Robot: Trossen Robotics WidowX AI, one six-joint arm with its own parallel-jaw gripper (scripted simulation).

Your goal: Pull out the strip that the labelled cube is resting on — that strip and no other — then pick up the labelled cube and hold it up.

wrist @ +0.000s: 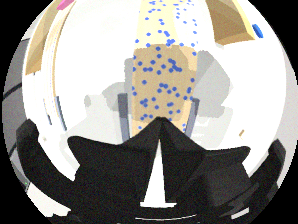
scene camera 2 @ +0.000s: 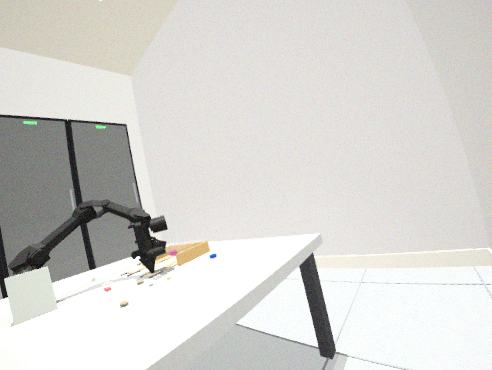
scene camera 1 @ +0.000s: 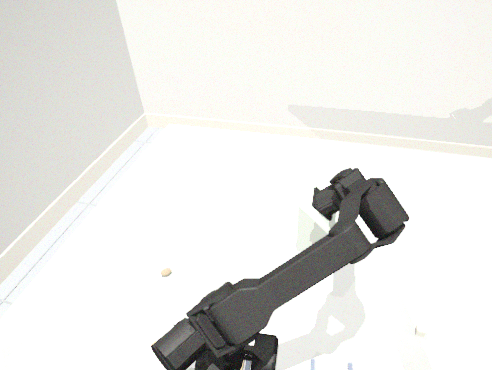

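Note:
You'd find my gripper (scene camera 2: 152, 273) there, and the wrist view's got my gripper (wrist: 160, 121) in it too.

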